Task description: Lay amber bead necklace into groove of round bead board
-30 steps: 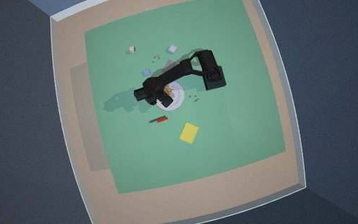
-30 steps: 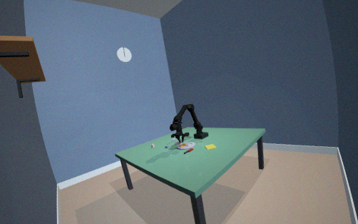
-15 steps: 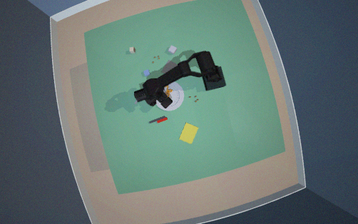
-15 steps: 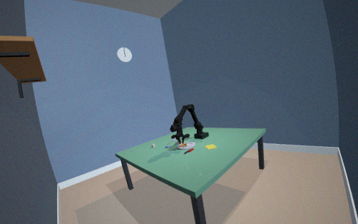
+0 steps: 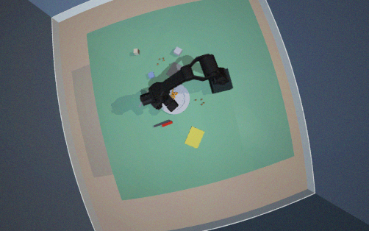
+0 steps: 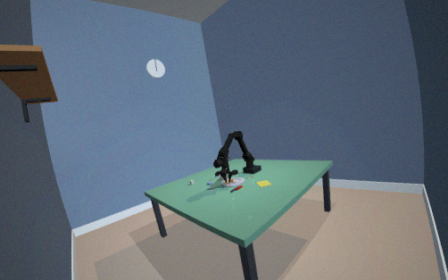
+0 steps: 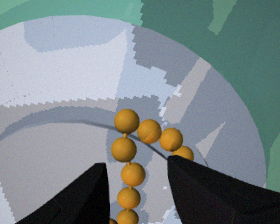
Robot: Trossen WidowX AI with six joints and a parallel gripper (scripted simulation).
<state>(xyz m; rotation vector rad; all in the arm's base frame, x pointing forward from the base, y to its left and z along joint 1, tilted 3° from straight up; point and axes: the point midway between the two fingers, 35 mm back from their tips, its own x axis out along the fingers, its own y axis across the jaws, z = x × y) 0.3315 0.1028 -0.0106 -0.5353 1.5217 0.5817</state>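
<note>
Now: gripper tip 5 cm past the round grey bead board and 1 cm above it. Round my gripper tip: grey rod 15 cm ahead, 1 cm to the right, 2 cm below; then blue block 9 cm ahead, 16 cm to the right, 1 cm below; then red-handled tool 2 cm ahead, 16 cm to the left, 1 cm below.
</note>
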